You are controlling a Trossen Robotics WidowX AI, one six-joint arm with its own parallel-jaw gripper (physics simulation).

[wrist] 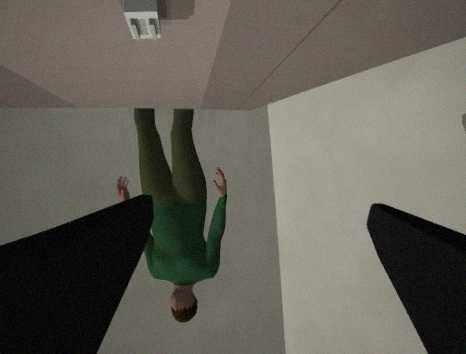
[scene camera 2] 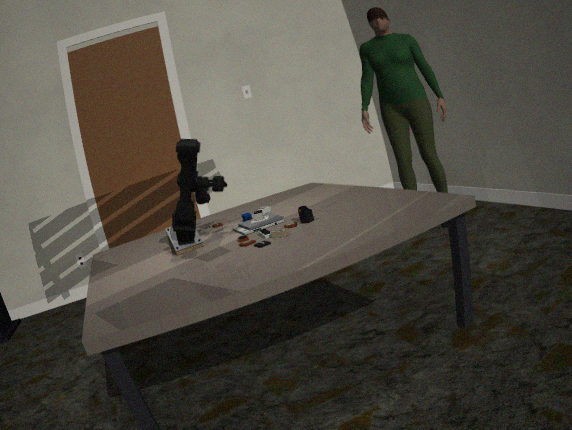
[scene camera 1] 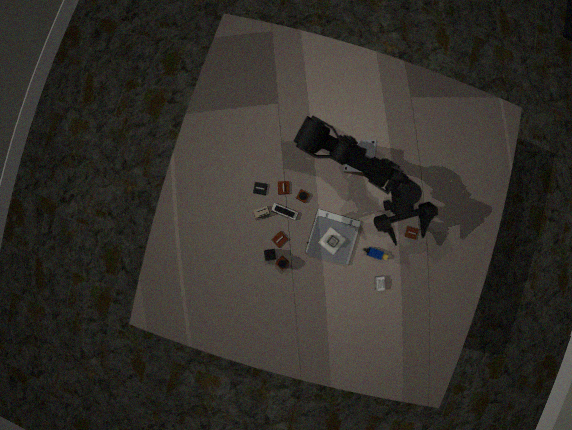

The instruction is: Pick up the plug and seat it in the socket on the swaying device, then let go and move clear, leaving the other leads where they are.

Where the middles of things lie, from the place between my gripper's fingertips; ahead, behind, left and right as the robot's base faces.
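Relative to the grey device (scene camera 1: 333,236), my hand is now 15 cm above it, 21 cm to the left of it and 7 cm short of it.
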